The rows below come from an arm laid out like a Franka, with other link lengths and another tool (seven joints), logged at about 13 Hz.
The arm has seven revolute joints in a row. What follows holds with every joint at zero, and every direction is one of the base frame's.
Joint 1 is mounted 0.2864 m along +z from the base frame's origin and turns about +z.
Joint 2 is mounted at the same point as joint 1 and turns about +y.
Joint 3 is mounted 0.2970 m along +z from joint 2 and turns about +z.
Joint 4 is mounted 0.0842 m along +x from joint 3 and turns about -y.
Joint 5 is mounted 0.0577 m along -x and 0.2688 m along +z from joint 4 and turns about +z.
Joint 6 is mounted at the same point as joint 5 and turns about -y.
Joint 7 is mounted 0.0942 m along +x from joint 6 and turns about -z.
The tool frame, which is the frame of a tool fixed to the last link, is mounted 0.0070 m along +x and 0.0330 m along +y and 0.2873 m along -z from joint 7; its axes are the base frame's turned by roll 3.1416, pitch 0.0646 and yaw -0.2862 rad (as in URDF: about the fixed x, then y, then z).
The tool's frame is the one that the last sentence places.
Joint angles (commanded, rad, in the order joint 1, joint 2, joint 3, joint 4, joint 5, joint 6, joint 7), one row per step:
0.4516, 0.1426, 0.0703, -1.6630, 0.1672, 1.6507, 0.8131
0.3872, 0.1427, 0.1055, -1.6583, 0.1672, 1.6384, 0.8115
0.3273, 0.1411, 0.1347, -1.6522, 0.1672, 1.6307, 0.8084
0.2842, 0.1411, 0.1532, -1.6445, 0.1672, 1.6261, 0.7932
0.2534, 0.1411, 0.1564, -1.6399, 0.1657, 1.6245, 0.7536
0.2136, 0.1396, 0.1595, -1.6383, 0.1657, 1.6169, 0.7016
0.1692, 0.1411, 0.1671, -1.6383, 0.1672, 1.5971, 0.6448
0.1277, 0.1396, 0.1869, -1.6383, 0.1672, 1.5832, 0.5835
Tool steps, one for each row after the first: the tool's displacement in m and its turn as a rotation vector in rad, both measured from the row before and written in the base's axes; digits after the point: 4 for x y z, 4 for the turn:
0.0063, -0.0122, 0.0012, 0.0017, 0.0087, -0.0259
0.0079, -0.0122, 0.0028, 0.0047, 0.0011, -0.0267
0.0069, -0.0092, 0.0028, 0.0074, -0.0035, -0.0094
0.0069, -0.0106, 0.0018, 0.0089, -0.0075, 0.0113
0.0057, -0.0148, 0.0012, 0.0098, -0.0018, 0.0151
0.0009, -0.0157, -0.0013, 0.0086, 0.0139, 0.0215
-0.0011, -0.0092, 0.0008, 0.0134, 0.0045, 0.0398

